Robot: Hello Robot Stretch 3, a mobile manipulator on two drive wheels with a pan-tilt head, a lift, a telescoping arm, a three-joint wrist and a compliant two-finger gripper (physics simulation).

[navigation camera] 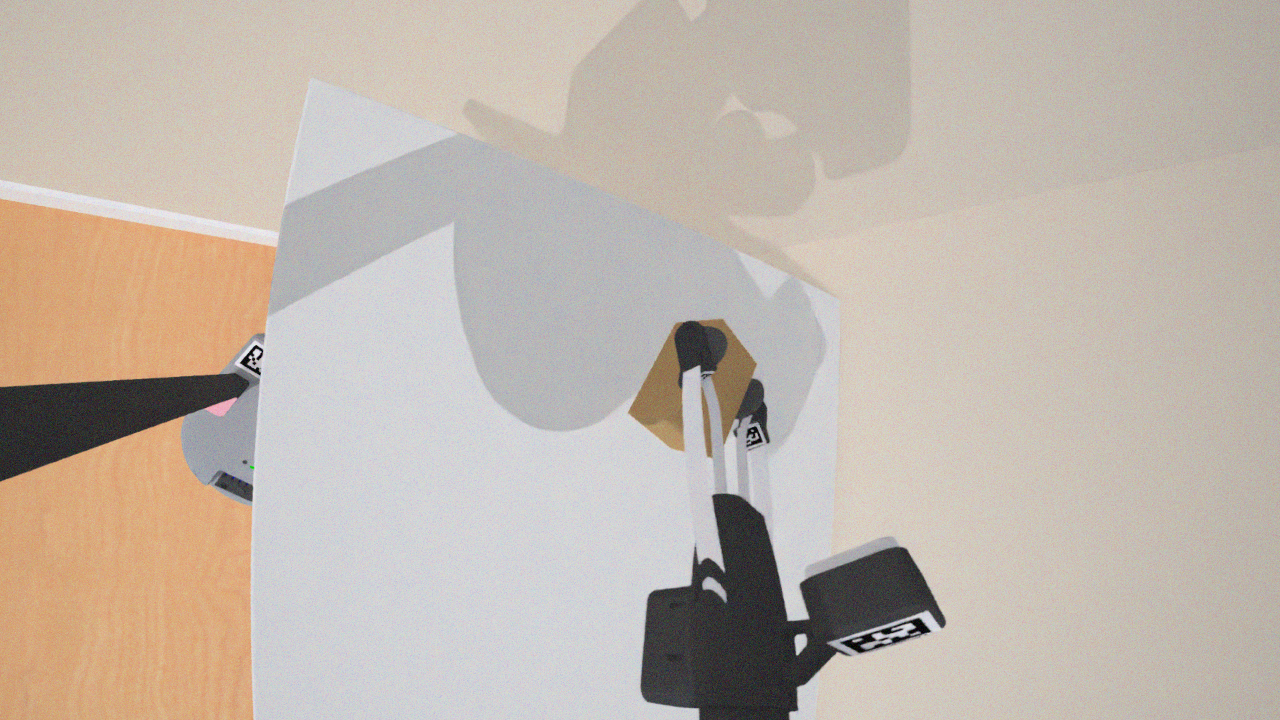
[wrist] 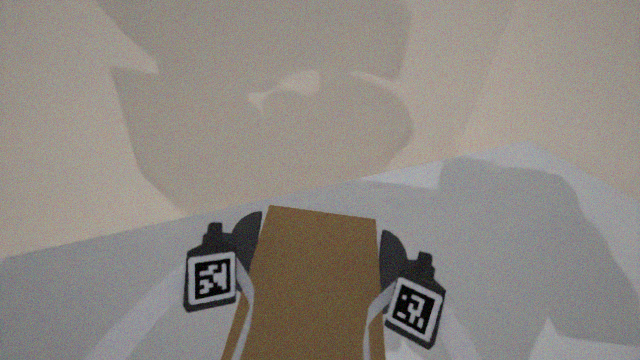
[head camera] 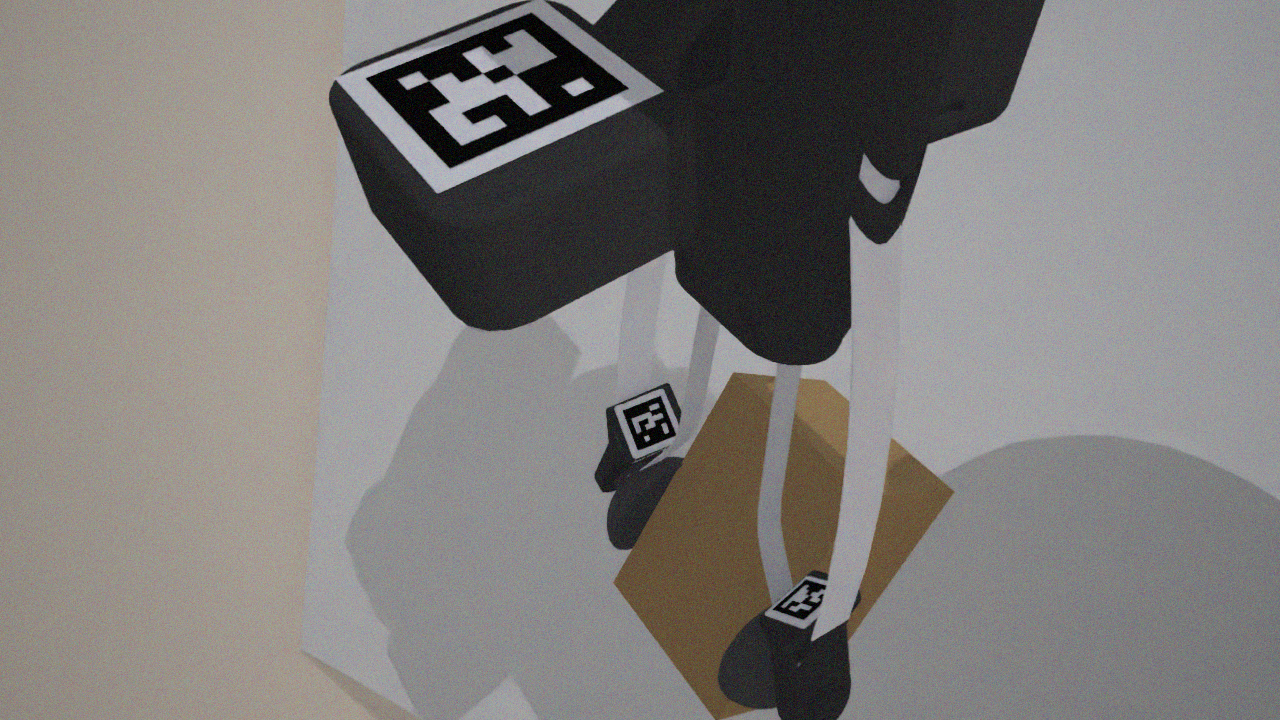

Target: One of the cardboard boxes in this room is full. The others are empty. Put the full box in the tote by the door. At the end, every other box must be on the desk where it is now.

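Frame: origin at the robot's base, x ahead, y left, z up, level; metres.
Where they show: gripper, fingertip midpoint: (navigation camera: pixel 722 357) (wrist: pixel 318 246) (head camera: pixel 706 609).
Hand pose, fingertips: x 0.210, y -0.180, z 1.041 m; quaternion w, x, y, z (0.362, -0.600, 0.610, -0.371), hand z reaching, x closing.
Observation:
After its pixels a point has its place.
A brown cardboard box (head camera: pixel 698 546) @(x 0.187, y -0.188, z 1.053 m) (navigation camera: pixel 660 394) @(x 0.154, y -0.150, z 1.028 m) (wrist: pixel 315 290) @(x 0.173, y -0.181, z 1.053 m) is between the two dark fingertips of my gripper (head camera: pixel 711 582) @(x 0.210, y -0.181, z 1.041 m) (navigation camera: pixel 724 376) @(x 0.210, y -0.181, z 1.041 m) (wrist: pixel 318 246) @(x 0.210, y -0.181, z 1.041 m), one pad against each side. The gripper is shut on it. The box looks a little above the white desk (head camera: pixel 1074 268) @(x 0.066, y -0.181, z 0.950 m) (navigation camera: pixel 447 537) @(x -0.004, y -0.099, z 0.950 m) (wrist: pixel 475 260) @(x 0.301, y -0.330, z 0.950 m), near its far corner; the exact gap is hard to tell. Its contents do not show. The tote, the door and the other boxes do not show in these views.
A beige wall (head camera: pixel 170 358) @(x 0.413, y -0.627, z 1.048 m) (navigation camera: pixel 1029 402) @(x 0.440, y -0.610, z 1.227 m) (wrist: pixel 60 125) @(x 0.365, y 0.097, z 1.000 m) stands close beyond the desk edges. In the navigation view my grey base (navigation camera: pixel 214 438) @(x -0.173, y 0.101, z 0.160 m) stands on the wooden floor (navigation camera: pixel 116 582) @(x -0.552, y 0.090, z 0.001 m) at the left, partly hidden by the desk. Shadows of my arm and gripper lie on desk and wall.

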